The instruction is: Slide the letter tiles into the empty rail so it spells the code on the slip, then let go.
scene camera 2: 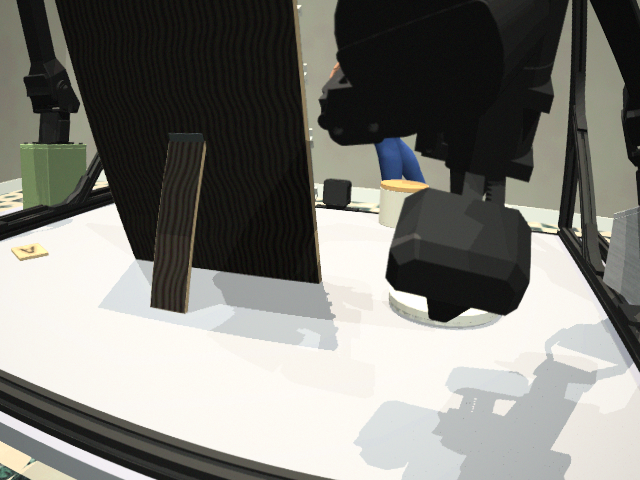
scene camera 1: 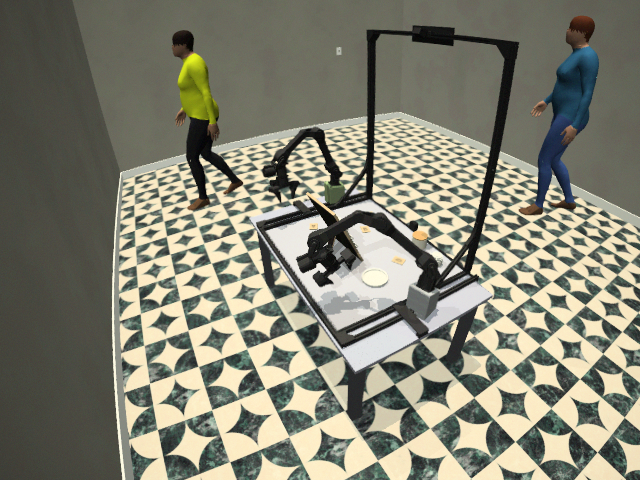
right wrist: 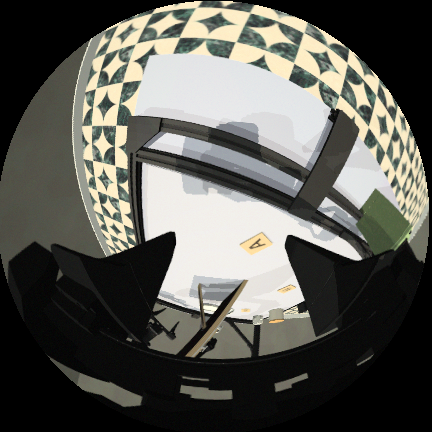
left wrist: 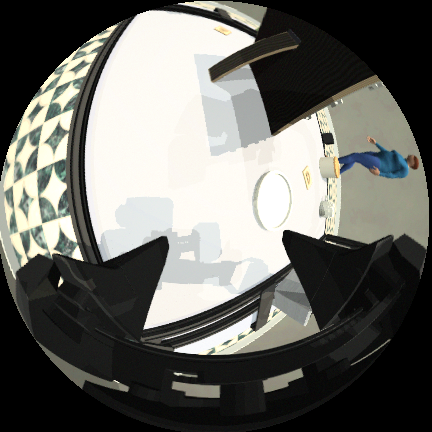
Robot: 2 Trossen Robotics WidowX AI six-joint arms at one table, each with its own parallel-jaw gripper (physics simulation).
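Places are measured from the left arm's base along level axes (x left, y back, z up), in metres.
Pixels of known places: left gripper, fingertip midpoint: point(scene camera 1: 341, 276) point(right wrist: 172, 314) point(left wrist: 226, 239); right gripper, fingertip midpoint: point(scene camera 1: 286, 201) point(right wrist: 232, 239); left arm's base, origin of the base link: point(scene camera 1: 425, 287); right arm's base, origin of the base link: point(scene camera 2: 53, 144) point(scene camera 1: 334, 183) point(right wrist: 396, 251).
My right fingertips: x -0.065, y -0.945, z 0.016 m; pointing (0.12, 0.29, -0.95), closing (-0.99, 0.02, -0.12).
Observation:
Ahead of a thing's pixels: the offset from my right fingertips to its top centre.
A tan tile marked A {dz -0.132, dx -0.057, dy +0.149 m} point(right wrist: 256, 243) lies flat; it also shows in scene camera 1 point(scene camera 1: 313, 226). Another tan tile {dz -0.132, dx -0.231, dy +0.382 m} point(scene camera 1: 364, 228) point(right wrist: 287, 288) lies behind the board. A tile marked D {dz -0.132, dx -0.132, dy +0.683 m} point(left wrist: 307, 178) point(scene camera 1: 398, 260) lies beyond the dish. A dark-backed board point(scene camera 1: 326, 214) point(scene camera 2: 242, 155) point(left wrist: 310, 65) leans on a strut; its front face is hidden. The rail and slip do not show. My left gripper point(scene camera 1: 336, 269) point(left wrist: 226, 239) is open and empty above the table near the board. My right gripper point(scene camera 1: 286, 196) point(right wrist: 232, 239) is open and empty, high beyond the A tile.
A round white dish {dz -0.121, dx +0.053, dy +0.679 m} point(scene camera 1: 374, 285) point(left wrist: 255, 202) sits below and beyond the left gripper. A pale canister with an orange lid {dz -0.068, dx -0.308, dy +0.689 m} point(scene camera 1: 419, 241) point(scene camera 2: 391, 209) point(left wrist: 328, 167) stands at the back, near a small black cube point(scene camera 2: 337, 192). Black rails and a tall frame point(scene camera 1: 370, 113) border the table.

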